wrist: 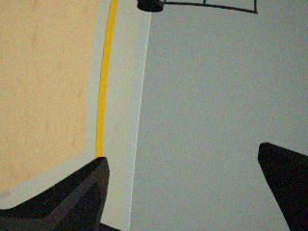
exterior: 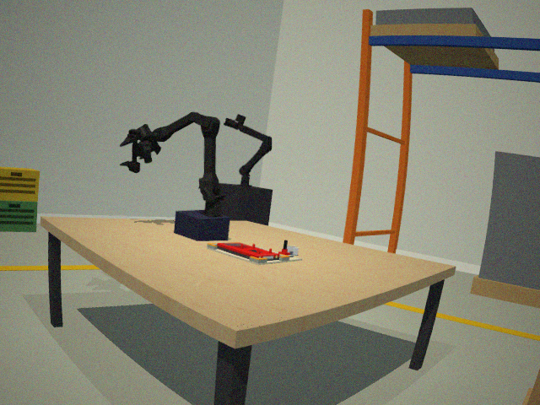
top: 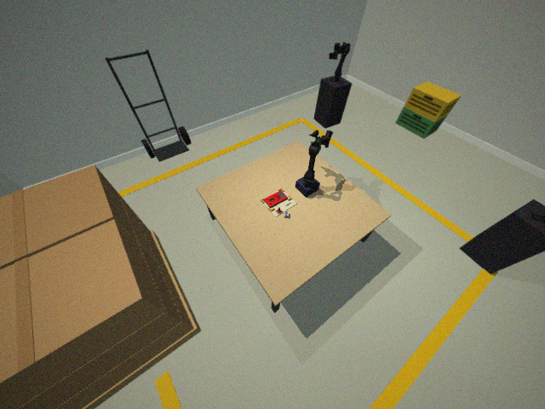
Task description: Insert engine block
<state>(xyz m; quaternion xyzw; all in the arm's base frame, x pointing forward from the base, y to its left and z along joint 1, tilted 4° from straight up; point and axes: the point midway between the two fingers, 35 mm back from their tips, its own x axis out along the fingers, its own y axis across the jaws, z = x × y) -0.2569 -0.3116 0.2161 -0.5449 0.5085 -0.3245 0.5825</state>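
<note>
Right now my gripper tip is 560 mm short of the grey engine block, 500 mm to the right of it and 280 mm above it.
</note>
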